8 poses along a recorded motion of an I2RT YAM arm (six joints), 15 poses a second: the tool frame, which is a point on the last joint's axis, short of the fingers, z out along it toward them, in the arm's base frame.
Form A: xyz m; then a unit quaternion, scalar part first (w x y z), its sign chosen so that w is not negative.
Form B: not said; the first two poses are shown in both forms.
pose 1, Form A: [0.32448, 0.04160, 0.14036, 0.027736, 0.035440, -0.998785, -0.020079]
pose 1, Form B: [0.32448, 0.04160, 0.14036, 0.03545, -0.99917, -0.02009, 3.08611]
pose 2, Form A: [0.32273, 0.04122, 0.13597, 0.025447, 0.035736, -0.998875, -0.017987]
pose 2, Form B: [0.32273, 0.04122, 0.13597, 0.03575, -0.99920, -0.01799, 3.09069]
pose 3, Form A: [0.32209, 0.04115, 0.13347, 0.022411, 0.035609, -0.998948, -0.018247]
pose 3, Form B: [0.32209, 0.04115, 0.13347, 0.03562, -0.99920, -0.01825, 3.09677]
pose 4, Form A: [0.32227, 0.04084, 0.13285, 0.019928, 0.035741, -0.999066, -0.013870]
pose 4, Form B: [0.32227, 0.04084, 0.13285, 0.03575, -0.99926, -0.01387, 3.10173]
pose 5, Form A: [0.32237, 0.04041, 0.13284, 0.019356, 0.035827, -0.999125, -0.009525]
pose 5, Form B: [0.32237, 0.04041, 0.13284, 0.03583, -0.99931, -0.00953, 3.10288]
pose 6, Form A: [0.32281, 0.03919, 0.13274, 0.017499, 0.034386, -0.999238, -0.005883]
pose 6, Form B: [0.32281, 0.03919, 0.13274, 0.03439, -0.99939, -0.00588, 3.10659]
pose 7, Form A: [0.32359, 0.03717, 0.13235, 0.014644, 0.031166, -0.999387, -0.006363]
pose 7, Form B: [0.32359, 0.03717, 0.13235, 0.03117, -0.99949, -0.00636, 3.11230]
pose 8, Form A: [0.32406, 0.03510, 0.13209, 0.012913, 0.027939, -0.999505, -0.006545]
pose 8, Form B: [0.32406, 0.03510, 0.13209, 0.02794, -0.99959, -0.00655, 3.11577]
